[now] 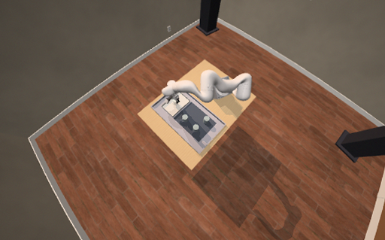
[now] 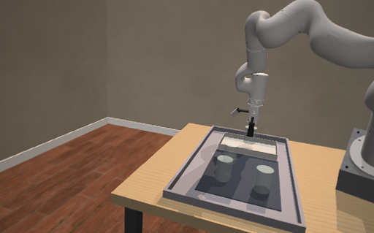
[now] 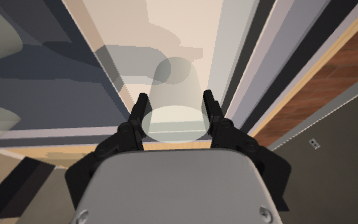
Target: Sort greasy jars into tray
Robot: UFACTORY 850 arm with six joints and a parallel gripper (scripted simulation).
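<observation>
The cream tray lies 8 cm below my hand. The rest, counted from my hand: dark drying mat 32 cm to the left, 9 cm below, 5 cm behind.
</observation>
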